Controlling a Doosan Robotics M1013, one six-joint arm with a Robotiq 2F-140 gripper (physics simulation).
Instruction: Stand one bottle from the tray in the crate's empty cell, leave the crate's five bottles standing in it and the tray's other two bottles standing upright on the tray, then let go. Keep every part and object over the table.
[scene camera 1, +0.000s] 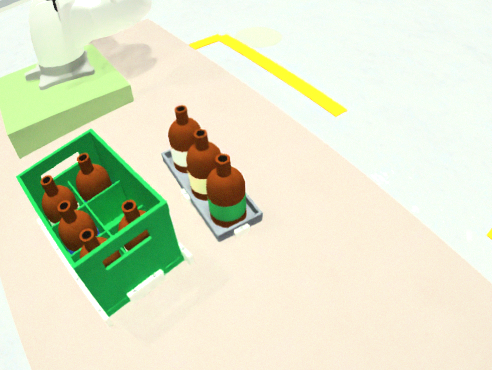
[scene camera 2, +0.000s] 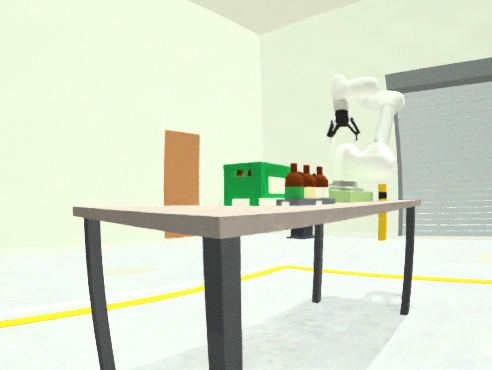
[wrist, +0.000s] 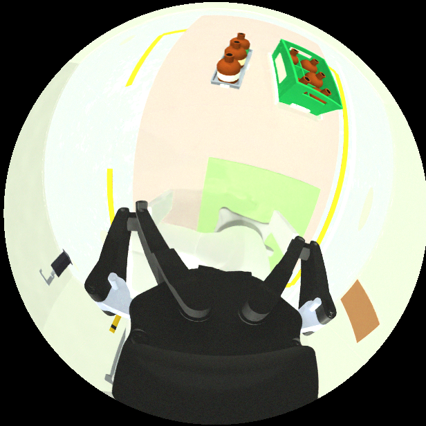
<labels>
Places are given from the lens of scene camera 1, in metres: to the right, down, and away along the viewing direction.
green-labelled bottle (scene camera 1: 225, 185): -0.04, 0.00, 0.73
white-labelled bottle (scene camera 1: 181, 132): -0.13, -0.11, 0.84
cream-labelled brown bottle (scene camera 1: 200, 159): -0.09, -0.05, 0.78
white-labelled bottle (scene camera 1: 54, 194): -0.37, 0.02, 0.71
</labels>
